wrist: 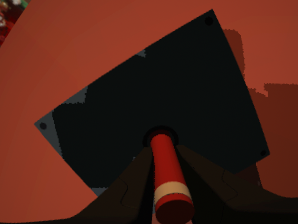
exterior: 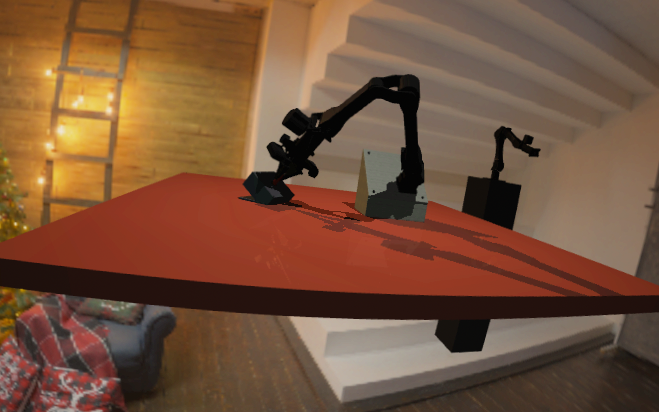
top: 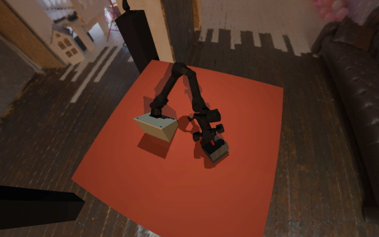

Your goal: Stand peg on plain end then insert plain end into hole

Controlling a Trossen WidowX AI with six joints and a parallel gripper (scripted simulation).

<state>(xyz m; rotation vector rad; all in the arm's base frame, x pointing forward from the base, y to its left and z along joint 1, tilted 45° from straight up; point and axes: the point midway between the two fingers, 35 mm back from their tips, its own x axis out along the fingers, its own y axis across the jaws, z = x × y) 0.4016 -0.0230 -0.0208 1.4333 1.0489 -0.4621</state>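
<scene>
My gripper tip is 10 mm to the right of the red peg, 10 mm below it and 10 mm past it. The rest, counted from my gripper tip: dark sloped panel 40 mm below, 20 mm ahead, 10 mm to the right.
</scene>
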